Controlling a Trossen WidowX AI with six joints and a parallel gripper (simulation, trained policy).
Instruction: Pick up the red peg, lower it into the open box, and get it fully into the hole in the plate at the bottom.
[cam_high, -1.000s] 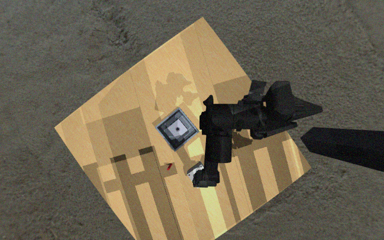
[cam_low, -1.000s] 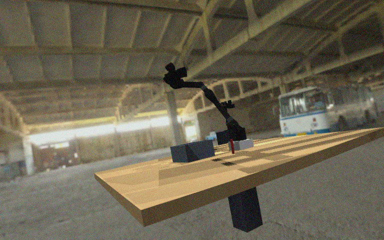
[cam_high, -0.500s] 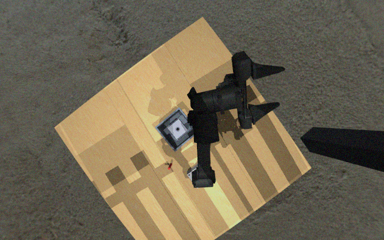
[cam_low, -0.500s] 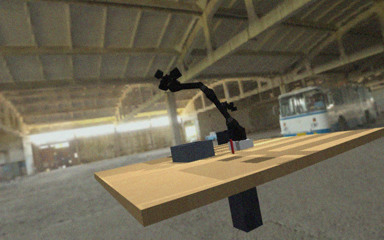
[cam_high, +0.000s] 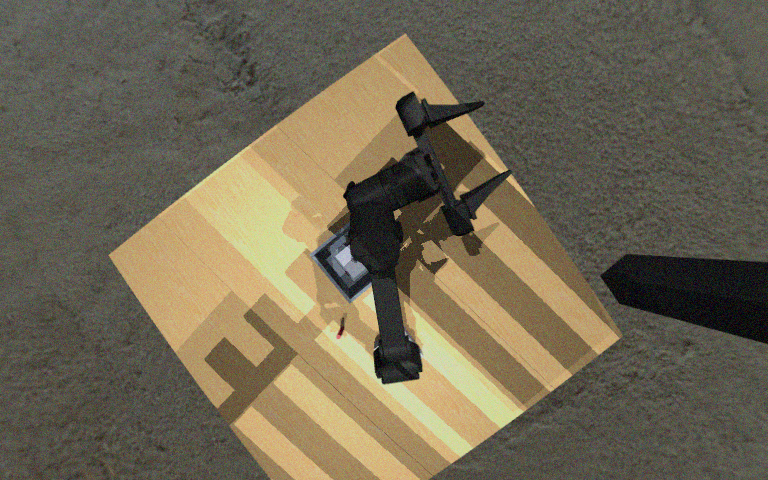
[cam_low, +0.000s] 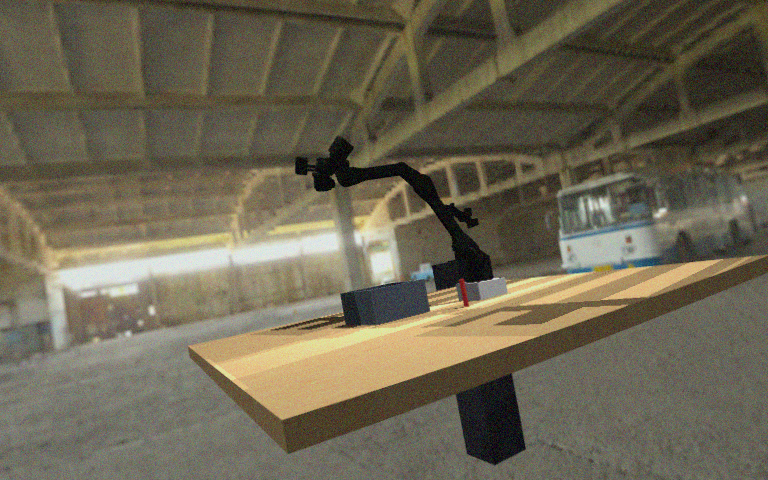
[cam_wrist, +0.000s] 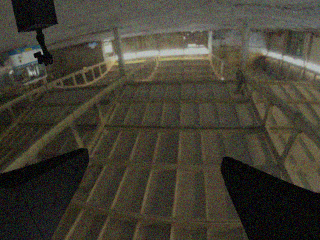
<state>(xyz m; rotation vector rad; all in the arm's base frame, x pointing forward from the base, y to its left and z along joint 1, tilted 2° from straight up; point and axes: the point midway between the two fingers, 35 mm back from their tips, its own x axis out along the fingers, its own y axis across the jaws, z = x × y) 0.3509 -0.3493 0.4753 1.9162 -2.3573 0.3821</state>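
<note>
Now: gripper tip 52 cm above the red peg, 49 cm to the right of it and 17 cm past it. The rest, counted from my gripper tip: pale plate (51 cm below, 30 cm to the left, 1 cm behind); dark box (53 cm below, 30 cm to the left, 1 cm behind).
</note>
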